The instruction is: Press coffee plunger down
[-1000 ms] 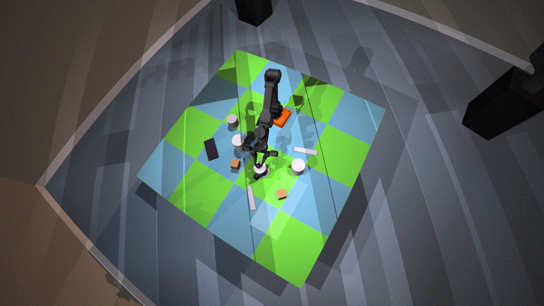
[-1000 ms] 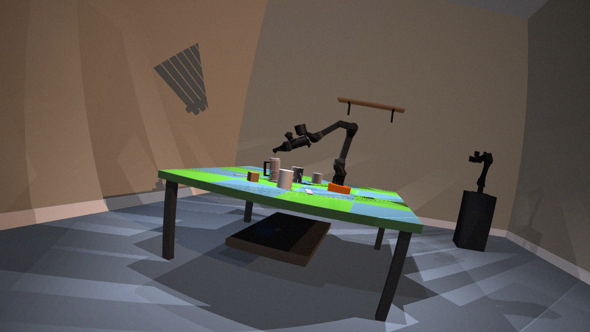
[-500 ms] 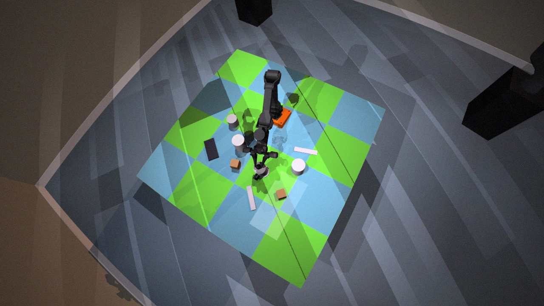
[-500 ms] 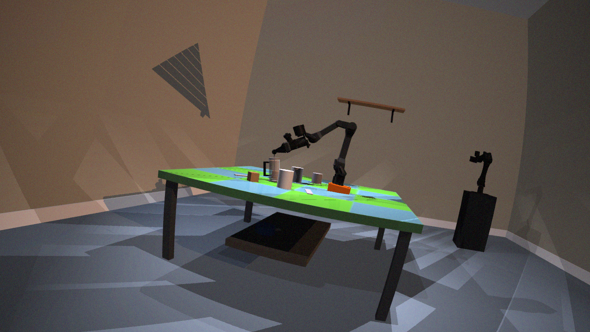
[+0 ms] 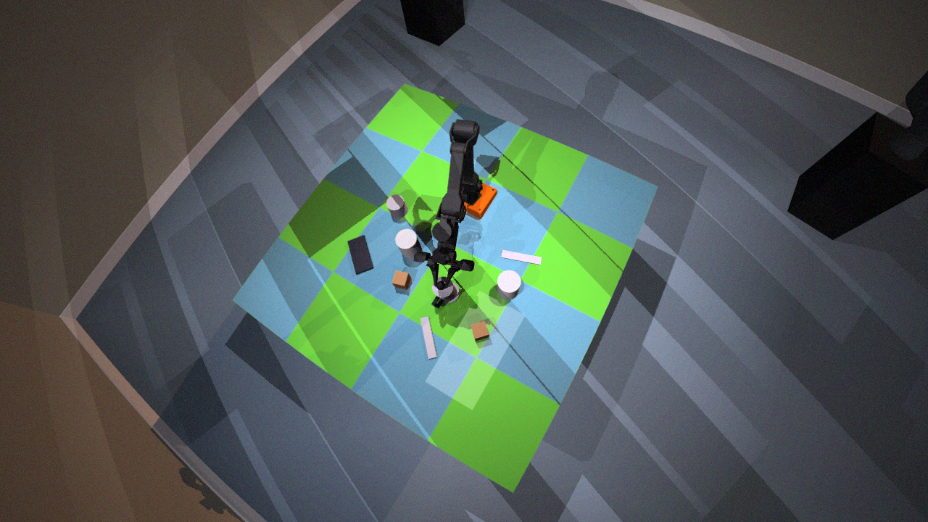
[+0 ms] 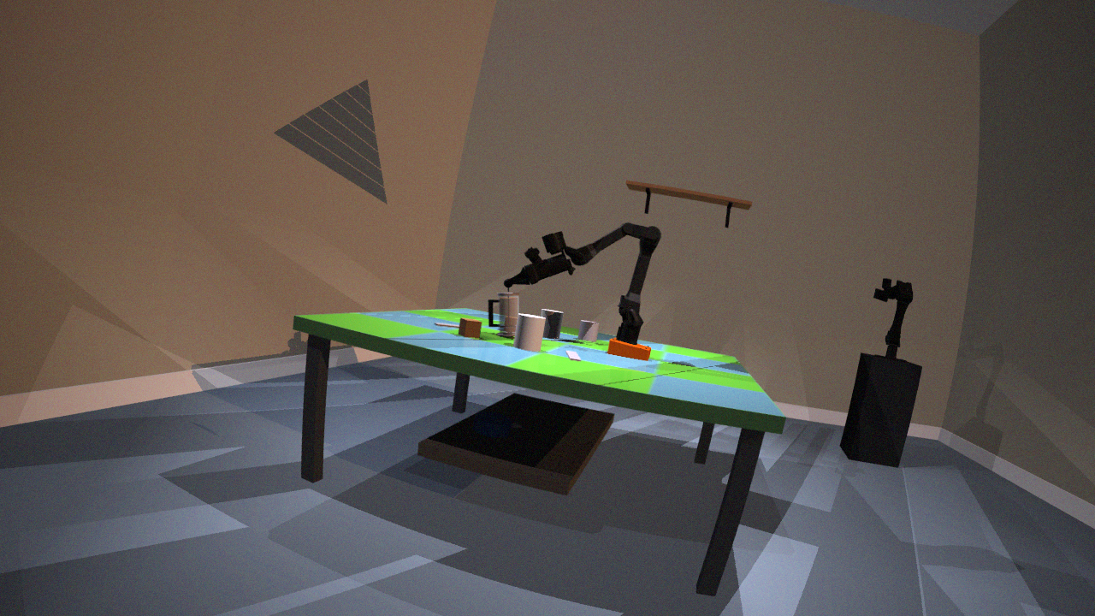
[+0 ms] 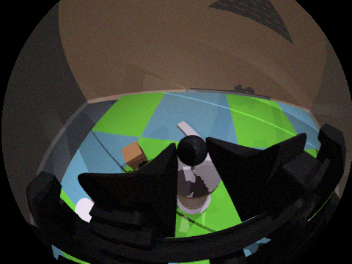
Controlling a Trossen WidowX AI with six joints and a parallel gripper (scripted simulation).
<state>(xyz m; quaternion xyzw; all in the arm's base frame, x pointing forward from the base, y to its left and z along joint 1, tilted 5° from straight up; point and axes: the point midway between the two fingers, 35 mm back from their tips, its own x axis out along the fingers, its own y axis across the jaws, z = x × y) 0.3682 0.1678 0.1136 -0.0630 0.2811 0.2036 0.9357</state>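
Now: gripper tip 10 mm to the left of the coffee press and 90 mm above it. The rest, counted from my gripper tip: dark slab (50 mm ahead, 400 mm to the right, 170 mm below).
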